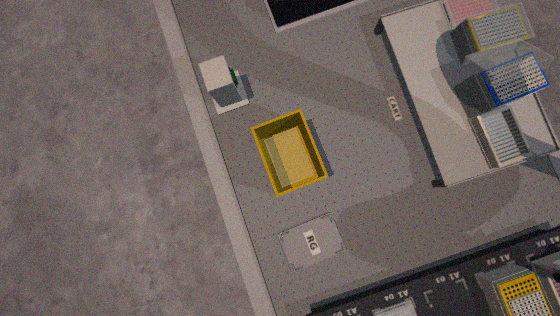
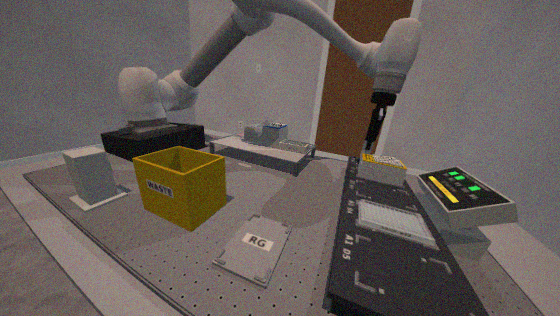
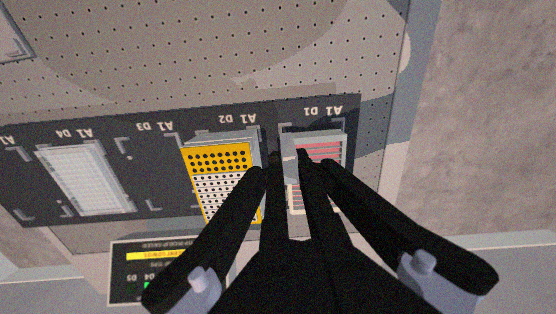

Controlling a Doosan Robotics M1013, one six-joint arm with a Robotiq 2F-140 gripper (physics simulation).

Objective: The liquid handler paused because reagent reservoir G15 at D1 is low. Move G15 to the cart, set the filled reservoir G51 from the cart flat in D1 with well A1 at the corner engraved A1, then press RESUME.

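Seen in the pictures: gripper, fingertip midpoint: [image 1: 544,268] [image 3: 286,143]; arm's base, origin of the base link: [image 2: 150,129].
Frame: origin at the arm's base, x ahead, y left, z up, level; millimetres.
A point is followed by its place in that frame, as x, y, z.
Note:
The reservoir with red channels [image 3: 322,152] {956, 296, -7} sits in slot D1 on the dark deck [image 3: 162,187] {1016, 27, -34}. My gripper [image 3: 286,143] {937, 246, 0} [image 2: 368,149] {937, 246, 0} is shut and empty, pointing down over the D2 side of this reservoir and hiding part of it. I cannot tell whether the tips touch it. On the cart [image 1: 415,75] {438, 147, -34} [image 2: 235,149], a striped pale reservoir [image 1: 501,136] {641, 270, -9} [image 2: 295,145] {660, 233, -3} lies near the end closest to the deck. Its tag is not readable. The panel [image 3: 120,290] {1156, -35, 47} [image 2: 465,200] {1126, -25, 29} shows a yellow bar. I cannot make out RESUME.
A yellow tip rack [image 1: 522,285] {942, 169, 26} [image 2: 382,170] {988, 120, 6} [image 3: 217,160] {945, 161, 27} stands in D2, close beside my gripper. A clear plate [image 2: 395,220] {999, -94, -21} [image 3: 85,177] {982, -76, -20} lies in D4. The cart also holds blue [image 1: 517,79] {535, 291, 63} and yellow-rimmed [image 1: 500,29] {410, 330, 31} racks. The yellow WASTE bin [image 1: 265,162] {543, -264, 41} [image 2: 205,192] {617, -215, -21} stands farther off.

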